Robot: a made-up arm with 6 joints.
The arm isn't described. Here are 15 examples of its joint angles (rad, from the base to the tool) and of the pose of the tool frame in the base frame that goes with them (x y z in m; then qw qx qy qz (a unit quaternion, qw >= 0)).
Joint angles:
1: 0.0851 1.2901 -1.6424 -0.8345 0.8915 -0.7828
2: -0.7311 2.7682 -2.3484 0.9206 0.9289 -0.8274
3: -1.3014 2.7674 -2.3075 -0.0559 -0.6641 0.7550
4: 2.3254 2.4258 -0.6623 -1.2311 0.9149 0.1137
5: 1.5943 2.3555 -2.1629 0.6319 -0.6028 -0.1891
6: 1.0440 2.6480 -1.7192 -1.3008 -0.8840 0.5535
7: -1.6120 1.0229 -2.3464 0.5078 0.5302 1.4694
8: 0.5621 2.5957 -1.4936 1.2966 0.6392 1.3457
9: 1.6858 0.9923 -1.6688 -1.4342 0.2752 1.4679
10: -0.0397 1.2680 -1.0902 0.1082 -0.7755 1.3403
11: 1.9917 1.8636 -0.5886 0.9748 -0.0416 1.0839
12: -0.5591 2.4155 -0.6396 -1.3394 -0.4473 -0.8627
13: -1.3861 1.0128 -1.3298 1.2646 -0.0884 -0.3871
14: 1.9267 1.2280 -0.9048 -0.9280 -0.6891 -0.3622
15: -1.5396 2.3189 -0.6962 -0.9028 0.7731 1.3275
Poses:
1: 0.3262 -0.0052 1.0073 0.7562 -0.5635 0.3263 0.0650
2: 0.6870 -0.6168 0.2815 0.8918 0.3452 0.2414 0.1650
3: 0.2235 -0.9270 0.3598 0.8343 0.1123 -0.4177 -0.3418
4: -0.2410 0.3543 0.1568 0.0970 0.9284 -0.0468 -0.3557
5: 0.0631 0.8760 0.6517 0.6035 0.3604 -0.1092 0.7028
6: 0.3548 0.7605 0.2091 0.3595 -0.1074 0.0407 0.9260
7: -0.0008 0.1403 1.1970 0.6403 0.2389 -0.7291 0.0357
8: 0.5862 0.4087 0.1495 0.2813 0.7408 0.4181 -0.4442
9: 0.0143 0.1159 1.0786 0.5387 0.3316 -0.2776 0.7231
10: 0.3667 -0.0302 0.8459 0.6147 0.5791 -0.4561 0.2806
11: -0.1358 0.3910 0.3405 0.6530 0.3365 0.6484 0.2001
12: 0.3924 -0.1561 0.1486 0.5409 -0.3267 0.3859 0.6721
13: -0.0390 -0.2097 0.9469 0.7616 0.0810 -0.5308 -0.3628
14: -0.1656 0.3139 0.7792 0.1179 -0.1739 -0.5458 0.8112
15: -0.0480 -0.3901 0.2064 0.2809 0.5206 0.4653 -0.6585
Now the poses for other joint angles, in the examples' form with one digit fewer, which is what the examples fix.
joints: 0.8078 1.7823 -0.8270 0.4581 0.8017 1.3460
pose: 0.288 0.321 0.439 0.608 0.459 0.613 -0.209
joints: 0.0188 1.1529 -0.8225 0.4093 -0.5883 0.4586
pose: 0.311 -0.047 0.742 0.856 0.382 -0.325 0.127
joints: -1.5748 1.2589 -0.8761 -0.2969 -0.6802 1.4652
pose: -0.004 -0.357 0.738 0.727 0.210 -0.580 -0.303
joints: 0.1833 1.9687 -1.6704 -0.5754 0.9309 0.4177
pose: 0.671 0.077 0.651 0.905 -0.017 0.423 0.047
